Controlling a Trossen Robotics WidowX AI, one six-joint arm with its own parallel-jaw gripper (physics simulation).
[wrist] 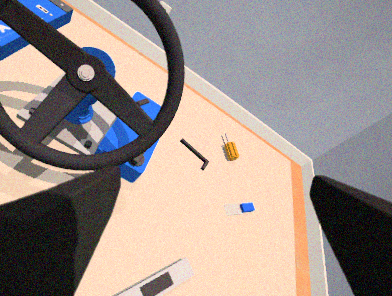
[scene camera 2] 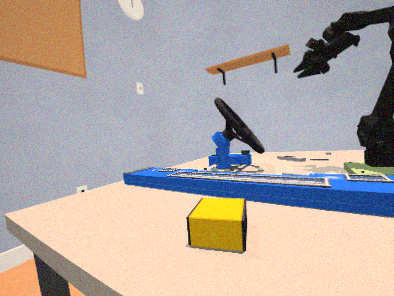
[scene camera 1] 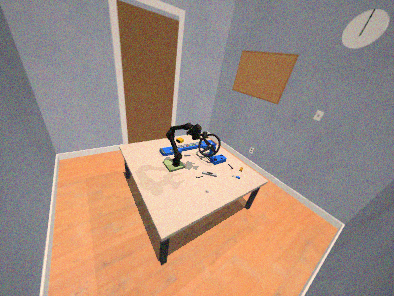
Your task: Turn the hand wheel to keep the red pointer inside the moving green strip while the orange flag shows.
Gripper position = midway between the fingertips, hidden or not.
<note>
My gripper (scene camera 2: pixel 295 74) is open, with nothing in its grasp. On the table rests a yellow block (scene camera 2: pixel 221 223). Further things: a black hand wheel (scene camera 2: pixel 235 127) and a blue mount (wrist: pixel 83 112).
My gripper is seen too in the wrist view (wrist: pixel 216 180). The wrist view does not show the yellow block: it is out of frame.
</note>
